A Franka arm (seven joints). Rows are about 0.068 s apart.
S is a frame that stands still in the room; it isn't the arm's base.
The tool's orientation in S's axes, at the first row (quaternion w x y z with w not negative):
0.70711, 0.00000, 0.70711, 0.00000
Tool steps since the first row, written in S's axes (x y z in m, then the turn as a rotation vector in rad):
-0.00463, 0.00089, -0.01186, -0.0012, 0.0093, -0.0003
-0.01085, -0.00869, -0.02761, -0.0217, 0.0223, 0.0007
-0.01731, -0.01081, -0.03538, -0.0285, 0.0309, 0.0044
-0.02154, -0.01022, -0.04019, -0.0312, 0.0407, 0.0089
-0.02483, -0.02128, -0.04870, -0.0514, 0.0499, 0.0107
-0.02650, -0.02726, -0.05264, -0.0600, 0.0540, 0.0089
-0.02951, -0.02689, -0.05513, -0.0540, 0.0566, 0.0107
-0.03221, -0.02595, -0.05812, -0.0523, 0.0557, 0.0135
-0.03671, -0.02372, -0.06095, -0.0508, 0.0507, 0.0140
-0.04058, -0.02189, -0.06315, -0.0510, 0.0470, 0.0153
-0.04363, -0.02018, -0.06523, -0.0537, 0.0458, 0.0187
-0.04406, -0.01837, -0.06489, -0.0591, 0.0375, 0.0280
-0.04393, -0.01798, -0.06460, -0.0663, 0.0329, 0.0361
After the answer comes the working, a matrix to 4 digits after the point.
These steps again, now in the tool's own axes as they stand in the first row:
0.01186, 0.00089, -0.00463, 0.0003, 0.0093, -0.0012
0.02761, -0.00869, -0.01085, -0.0007, 0.0223, -0.0217
0.03538, -0.01081, -0.01731, -0.0044, 0.0309, -0.0285
0.04019, -0.01022, -0.02154, -0.0089, 0.0407, -0.0312
0.04870, -0.02128, -0.02483, -0.0107, 0.0499, -0.0514
0.05264, -0.02726, -0.02650, -0.0089, 0.0540, -0.0600
0.05513, -0.02689, -0.02951, -0.0107, 0.0566, -0.0540
0.05812, -0.02595, -0.03221, -0.0135, 0.0557, -0.0523
0.06095, -0.02372, -0.03671, -0.0140, 0.0507, -0.0508
0.06315, -0.02189, -0.04058, -0.0153, 0.0470, -0.0510
0.06523, -0.02018, -0.04363, -0.0187, 0.0458, -0.0537
0.06489, -0.01837, -0.04406, -0.0280, 0.0375, -0.0591
0.06460, -0.01798, -0.04393, -0.0361, 0.0329, -0.0663

The tool's axes in the first row as the columns of a matrix, in S's axes (rounded; the answer above uses it unrounded):
0.0000, 0.0000, 1.0000
0.0000, 1.0000, 0.0000
-1.0000, 0.0000, 0.0000

